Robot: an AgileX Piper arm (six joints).
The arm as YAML. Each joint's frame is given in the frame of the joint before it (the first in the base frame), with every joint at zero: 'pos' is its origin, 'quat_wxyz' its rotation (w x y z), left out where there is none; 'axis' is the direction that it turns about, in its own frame. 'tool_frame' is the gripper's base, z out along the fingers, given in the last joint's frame.
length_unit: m
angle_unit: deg
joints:
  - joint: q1
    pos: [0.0, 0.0, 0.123]
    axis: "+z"
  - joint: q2
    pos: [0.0, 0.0, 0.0]
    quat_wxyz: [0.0, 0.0, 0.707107, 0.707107]
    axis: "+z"
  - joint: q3
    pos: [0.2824, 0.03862, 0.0]
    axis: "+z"
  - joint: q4
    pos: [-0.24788, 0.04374, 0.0]
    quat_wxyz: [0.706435, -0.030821, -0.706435, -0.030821]
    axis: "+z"
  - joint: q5
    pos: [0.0, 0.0, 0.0]
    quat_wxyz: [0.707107, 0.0, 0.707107, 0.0]
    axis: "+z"
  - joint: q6
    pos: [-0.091, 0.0, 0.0]
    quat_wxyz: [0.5, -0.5, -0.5, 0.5]
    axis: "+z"
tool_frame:
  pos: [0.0, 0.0, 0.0]
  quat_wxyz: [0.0, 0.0, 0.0, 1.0]
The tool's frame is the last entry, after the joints.
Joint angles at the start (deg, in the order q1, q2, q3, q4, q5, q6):
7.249 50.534 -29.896 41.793 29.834 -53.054
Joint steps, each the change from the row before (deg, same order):
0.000 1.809 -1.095 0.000 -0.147 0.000
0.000 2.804 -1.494 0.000 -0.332 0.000
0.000 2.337 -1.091 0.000 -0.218 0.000
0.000 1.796 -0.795 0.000 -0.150 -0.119
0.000 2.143 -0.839 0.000 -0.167 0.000
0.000 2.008 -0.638 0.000 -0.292 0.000
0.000 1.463 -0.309 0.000 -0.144 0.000
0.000 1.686 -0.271 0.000 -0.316 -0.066
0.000 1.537 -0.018 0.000 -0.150 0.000
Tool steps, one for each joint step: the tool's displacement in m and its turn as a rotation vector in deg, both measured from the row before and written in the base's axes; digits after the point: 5 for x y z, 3 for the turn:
0.00658 0.00070 0.00081 -0.103 0.596 -0.094
0.01011 0.00098 -0.00024 -0.198 1.046 -0.212
0.00817 0.00084 -0.00150 -0.182 1.069 -0.138
0.00620 0.00065 -0.00166 -0.223 0.829 -0.019
0.00716 0.00076 -0.00287 -0.188 1.165 -0.104
0.00652 0.00056 -0.00366 -0.217 1.134 -0.181
0.00425 0.00041 -0.00369 -0.170 1.034 -0.088
0.00478 0.00031 -0.00476 -0.276 1.133 -0.146
0.00348 0.00030 -0.00573 -0.221 1.390 -0.090

